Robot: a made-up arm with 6 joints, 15 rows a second.
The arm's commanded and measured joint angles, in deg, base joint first. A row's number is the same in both.
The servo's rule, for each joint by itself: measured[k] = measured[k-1] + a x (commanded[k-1-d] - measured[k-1]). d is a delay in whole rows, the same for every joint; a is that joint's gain. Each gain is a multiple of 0.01, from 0.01 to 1. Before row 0 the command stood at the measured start. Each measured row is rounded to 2 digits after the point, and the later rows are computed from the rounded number. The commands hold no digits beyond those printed.
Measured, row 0:
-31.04, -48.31, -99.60, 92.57, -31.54, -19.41
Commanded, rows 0 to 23:
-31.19, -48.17, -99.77, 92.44, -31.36, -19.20
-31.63, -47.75, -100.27, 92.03, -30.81, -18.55
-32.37, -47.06, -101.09, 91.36, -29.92, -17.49
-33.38, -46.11, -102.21, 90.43, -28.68, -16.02
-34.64, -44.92, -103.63, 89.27, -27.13, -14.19
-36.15, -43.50, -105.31, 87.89, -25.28, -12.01
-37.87, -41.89, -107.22, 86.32, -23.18, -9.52
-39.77, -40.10, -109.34, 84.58, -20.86, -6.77
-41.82, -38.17, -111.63, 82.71, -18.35, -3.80
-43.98, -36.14, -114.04, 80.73, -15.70, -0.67
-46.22, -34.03, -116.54, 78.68, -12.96, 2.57
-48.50, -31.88, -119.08, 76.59, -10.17, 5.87
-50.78, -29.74, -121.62, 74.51, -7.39, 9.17
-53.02, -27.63, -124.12, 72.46, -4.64, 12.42
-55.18, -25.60, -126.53, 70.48, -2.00, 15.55
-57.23, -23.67, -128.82, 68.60, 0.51, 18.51
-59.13, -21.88, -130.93, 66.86, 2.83, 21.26
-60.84, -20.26, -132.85, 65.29, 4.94, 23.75
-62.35, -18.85, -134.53, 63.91, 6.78, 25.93
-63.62, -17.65, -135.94, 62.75, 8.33, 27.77
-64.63, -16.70, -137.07, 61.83, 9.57, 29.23
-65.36, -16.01, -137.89, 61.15, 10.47, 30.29
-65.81, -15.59, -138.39, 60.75, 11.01, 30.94
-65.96, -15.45, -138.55, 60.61, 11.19, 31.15
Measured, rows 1 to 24:
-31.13, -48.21, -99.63, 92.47, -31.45, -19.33
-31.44, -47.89, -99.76, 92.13, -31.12, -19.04
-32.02, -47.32, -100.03, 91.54, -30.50, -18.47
-32.86, -46.49, -100.47, 90.69, -29.55, -17.56
-33.96, -45.41, -101.10, 89.60, -28.29, -16.31
-35.32, -44.09, -101.94, 88.28, -26.72, -14.72
-36.90, -42.57, -103.00, 86.77, -24.88, -12.80
-38.68, -40.87, -104.27, 85.08, -22.79, -10.57
-40.63, -39.01, -105.74, 83.26, -20.48, -8.07
-42.71, -37.03, -107.40, 81.31, -17.99, -5.33
-44.89, -34.96, -109.23, 79.28, -15.37, -2.41
-47.13, -32.83, -111.20, 77.21, -12.67, 0.65
-49.39, -30.70, -113.28, 75.13, -9.92, 3.80
-51.64, -28.58, -115.45, 73.07, -7.17, 6.99
-53.83, -26.52, -117.67, 71.08, -4.48, 10.16
-55.94, -24.55, -119.90, 69.17, -1.89, 13.25
-57.92, -22.71, -122.11, 67.39, 0.56, 16.21
-59.73, -21.02, -124.26, 65.77, 2.84, 19.00
-61.35, -19.52, -126.31, 64.34, 4.89, 21.56
-62.76, -18.23, -128.24, 63.12, 6.68, 23.86
-63.92, -17.17, -130.01, 62.13, 8.18, 25.85
-64.81, -16.37, -131.59, 61.38, 9.37, 27.49
-65.43, -15.83, -132.95, 60.89, 10.22, 28.77
-65.76, -15.57, -134.07, 60.67, 10.72, 29.65
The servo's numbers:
d 0
a 0.62 0.69 0.20 0.77 0.52 0.37

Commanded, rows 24 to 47:
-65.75, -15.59, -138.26, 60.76, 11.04, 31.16
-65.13, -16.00, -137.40, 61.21, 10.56, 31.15
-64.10, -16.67, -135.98, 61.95, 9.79, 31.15
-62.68, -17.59, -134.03, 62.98, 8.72, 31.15
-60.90, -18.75, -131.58, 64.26, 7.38, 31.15
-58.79, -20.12, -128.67, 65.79, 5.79, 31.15
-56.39, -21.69, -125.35, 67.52, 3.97, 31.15
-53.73, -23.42, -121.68, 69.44, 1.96, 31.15
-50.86, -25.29, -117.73, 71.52, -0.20, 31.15
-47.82, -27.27, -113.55, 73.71, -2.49, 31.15
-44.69, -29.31, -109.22, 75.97, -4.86, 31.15
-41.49, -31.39, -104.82, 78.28, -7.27, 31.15
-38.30, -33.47, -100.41, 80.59, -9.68, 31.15
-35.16, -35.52, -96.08, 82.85, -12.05, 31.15
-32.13, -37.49, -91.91, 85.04, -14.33, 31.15
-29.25, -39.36, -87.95, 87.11, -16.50, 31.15
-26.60, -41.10, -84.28, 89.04, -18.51, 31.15
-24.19, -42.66, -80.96, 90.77, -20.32, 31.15
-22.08, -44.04, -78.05, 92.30, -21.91, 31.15
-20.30, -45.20, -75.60, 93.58, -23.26, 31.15
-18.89, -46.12, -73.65, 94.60, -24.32, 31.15
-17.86, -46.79, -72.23, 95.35, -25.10, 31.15
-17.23, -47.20, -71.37, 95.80, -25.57, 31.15
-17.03, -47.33, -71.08, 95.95, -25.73, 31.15
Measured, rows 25 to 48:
-65.75, -15.58, -134.91, 60.74, 10.89, 30.21
-65.37, -15.87, -135.41, 61.10, 10.72, 30.56
-64.58, -16.42, -135.52, 61.75, 10.24, 30.78
-63.40, -17.23, -135.22, 62.70, 9.45, 30.92
-61.85, -18.28, -134.49, 63.90, 8.37, 31.01
-59.95, -19.55, -133.33, 65.36, 7.03, 31.06
-57.74, -21.03, -131.73, 67.02, 5.44, 31.09
-55.25, -22.68, -129.72, 68.88, 3.63, 31.11
-52.53, -24.48, -127.32, 70.91, 1.64, 31.12
-49.61, -26.41, -124.57, 73.07, -0.51, 31.13
-46.56, -28.41, -121.50, 75.30, -2.77, 31.14
-43.42, -30.47, -118.16, 77.59, -5.11, 31.14
-40.25, -32.54, -114.61, 79.90, -7.49, 31.14
-37.09, -34.60, -110.90, 82.17, -9.86, 31.14
-34.01, -36.59, -107.10, 84.38, -12.18, 31.14
-31.06, -38.50, -103.27, 86.48, -14.43, 31.14
-28.29, -40.29, -99.47, 88.45, -16.55, 31.14
-25.75, -41.93, -95.77, 90.24, -18.51, 31.14
-23.47, -43.39, -92.23, 91.83, -20.28, 31.14
-21.50, -44.64, -88.90, 93.18, -21.83, 31.14
-19.88, -45.66, -85.85, 94.27, -23.12, 31.14
-18.63, -46.44, -83.13, 95.10, -24.15, 31.14
-17.76, -46.96, -80.78, 95.64, -24.89, 31.14
-17.31, -47.22, -78.84, 95.88, -25.33, 31.14

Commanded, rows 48 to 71:
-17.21, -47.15, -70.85, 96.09, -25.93, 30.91
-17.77, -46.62, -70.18, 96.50, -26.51, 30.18
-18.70, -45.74, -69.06, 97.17, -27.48, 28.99
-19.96, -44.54, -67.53, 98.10, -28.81, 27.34
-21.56, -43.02, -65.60, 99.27, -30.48, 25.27
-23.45, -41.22, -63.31, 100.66, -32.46, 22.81
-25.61, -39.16, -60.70, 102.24, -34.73, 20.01
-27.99, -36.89, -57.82, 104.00, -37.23, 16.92
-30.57, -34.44, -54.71, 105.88, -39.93, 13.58
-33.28, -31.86, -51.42, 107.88, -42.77, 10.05
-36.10, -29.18, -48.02, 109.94, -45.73, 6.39
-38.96, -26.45, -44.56, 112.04, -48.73, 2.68
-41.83, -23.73, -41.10, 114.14, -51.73, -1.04
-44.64, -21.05, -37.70, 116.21, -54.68, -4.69
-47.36, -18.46, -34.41, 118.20, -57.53, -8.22
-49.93, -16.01, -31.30, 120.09, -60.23, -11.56
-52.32, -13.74, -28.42, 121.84, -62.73, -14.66
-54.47, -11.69, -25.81, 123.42, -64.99, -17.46
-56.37, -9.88, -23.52, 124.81, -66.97, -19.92
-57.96, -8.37, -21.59, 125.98, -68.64, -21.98
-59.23, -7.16, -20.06, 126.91, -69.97, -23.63
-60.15, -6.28, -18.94, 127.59, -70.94, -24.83
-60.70, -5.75, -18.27, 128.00, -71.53, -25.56
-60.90, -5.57, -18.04, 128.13, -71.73, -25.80
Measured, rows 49 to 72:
-17.25, -47.17, -77.24, 96.04, -25.64, 31.05
-17.57, -46.79, -75.83, 96.39, -26.09, 30.73
-18.27, -46.07, -74.48, 96.99, -26.81, 30.09
-19.32, -45.01, -73.09, 97.84, -27.85, 29.07
-20.71, -43.64, -71.59, 98.94, -29.22, 27.66
-22.41, -41.97, -69.93, 100.26, -30.90, 25.87
-24.39, -40.03, -68.08, 101.78, -32.89, 23.70
-26.62, -37.86, -66.03, 103.49, -35.15, 21.19
-29.07, -35.50, -63.77, 105.33, -37.64, 18.37
-31.68, -32.99, -61.30, 107.29, -40.31, 15.29
-34.42, -30.36, -58.64, 109.33, -43.13, 12.00
-37.23, -27.66, -55.82, 111.42, -46.04, 8.55
-40.08, -24.95, -52.88, 113.51, -49.00, 5.00
-42.91, -22.26, -49.84, 115.59, -51.95, 1.41
-45.67, -19.64, -46.75, 117.60, -54.85, -2.15
-48.31, -17.14, -43.66, 119.52, -57.65, -5.63
-50.80, -14.79, -40.61, 121.31, -60.29, -8.97
-53.08, -12.65, -37.65, 122.93, -62.73, -12.11
-55.12, -10.74, -34.82, 124.38, -64.93, -15.00
-56.88, -9.10, -32.17, 125.61, -66.86, -17.58
-58.34, -7.76, -29.75, 126.61, -68.48, -19.82
-59.46, -6.74, -27.59, 127.36, -69.76, -21.67
-60.23, -6.06, -25.73, 127.85, -70.68, -23.11
-60.65, -5.72, -24.19, 128.07, -71.23, -24.11

